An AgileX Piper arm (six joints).
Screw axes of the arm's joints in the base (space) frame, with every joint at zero. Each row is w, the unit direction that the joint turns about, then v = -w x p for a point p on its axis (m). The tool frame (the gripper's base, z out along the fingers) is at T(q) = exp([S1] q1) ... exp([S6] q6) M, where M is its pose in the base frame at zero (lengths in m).
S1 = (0, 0, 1, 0, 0, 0)
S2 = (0, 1, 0, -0.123, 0, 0)
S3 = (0, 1, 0, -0.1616, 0, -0.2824)
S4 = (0.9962, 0, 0.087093, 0, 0.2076, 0)
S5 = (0, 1, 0, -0.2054, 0, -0.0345)
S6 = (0.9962, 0, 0.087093, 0, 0.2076, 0)
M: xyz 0.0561 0 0.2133 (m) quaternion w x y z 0.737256 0 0.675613 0
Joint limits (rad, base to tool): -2.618..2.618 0..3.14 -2.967..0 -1.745..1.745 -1.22..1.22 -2.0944..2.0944
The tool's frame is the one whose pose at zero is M.
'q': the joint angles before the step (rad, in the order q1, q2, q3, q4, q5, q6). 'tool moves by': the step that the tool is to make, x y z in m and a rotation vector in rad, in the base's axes. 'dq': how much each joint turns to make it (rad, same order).
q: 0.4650 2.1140 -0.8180 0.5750 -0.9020 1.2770
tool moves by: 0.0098 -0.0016 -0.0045 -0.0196 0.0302 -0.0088
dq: -0.0169 0.0231 -0.0432 0.0171 0.0460 -0.0410
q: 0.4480 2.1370 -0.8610 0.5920 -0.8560 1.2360
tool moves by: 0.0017 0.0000 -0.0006 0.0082 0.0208 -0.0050
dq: -0.0031 0.0000 -0.0101 0.0100 0.0291 -0.0030
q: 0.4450 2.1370 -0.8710 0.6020 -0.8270 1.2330
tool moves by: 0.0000 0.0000 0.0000 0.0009 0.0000 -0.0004
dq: 0.0000 0.0000 0.0000 0.0000 0.0000 0.0010
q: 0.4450 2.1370 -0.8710 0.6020 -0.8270 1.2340
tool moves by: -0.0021 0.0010 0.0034 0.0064 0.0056 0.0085
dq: 0.0029 -0.0160 0.0079 -0.0039 0.0141 0.0029
